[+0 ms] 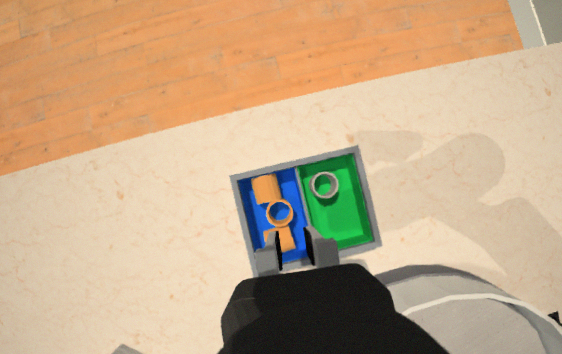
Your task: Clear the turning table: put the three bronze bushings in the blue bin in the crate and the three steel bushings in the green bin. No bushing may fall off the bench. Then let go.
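Frame: origin at the arm's base, x right, y ahead, z up, level; metres.
Seen in the pictures: gripper, fingertip midpoint: (292,241).
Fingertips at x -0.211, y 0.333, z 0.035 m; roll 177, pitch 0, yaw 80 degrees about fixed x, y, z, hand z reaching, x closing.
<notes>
A point is followed by its place in that frame.
My gripper (292,241) {x -0.211, y 0.333, z 0.035 m} is partly open and empty above the near end of the blue bin (289,180) {x -0.259, y 0.355, z -0.142 m}. Three bronze bushings are in that bin: one bushing (265,188) {x -0.259, y 0.317, z -0.103 m} lies on its side at the far end, one bushing (269,216) {x -0.220, y 0.310, z -0.106 m} stands upright in the middle, and one bushing (286,240) {x -0.180, y 0.322, z -0.104 m} is at the near end, partly hidden by the left finger. One steel bushing (313,188) {x -0.238, y 0.382, z -0.103 m} stands upright in the far part of the green bin (345,220) {x -0.170, y 0.419, z -0.142 m}. The two bins sit side by side in the grey crate (242,212) {x -0.238, y 0.277, z -0.098 m}. The other two steel bushings do not show.
The crate stands on a pale, marbled bench (125,215) {x -0.290, y 0.079, z -0.148 m}, with the bench edge and the wooden floor (200,65) beyond it. A round grey surface (455,320) {x 0.015, y 0.520, z -0.095 m}, partly hidden by the gripper body, is at the lower right. A grey corner (125,349) {x -0.078, y 0.007, z -0.140 m} shows at the lower left.
</notes>
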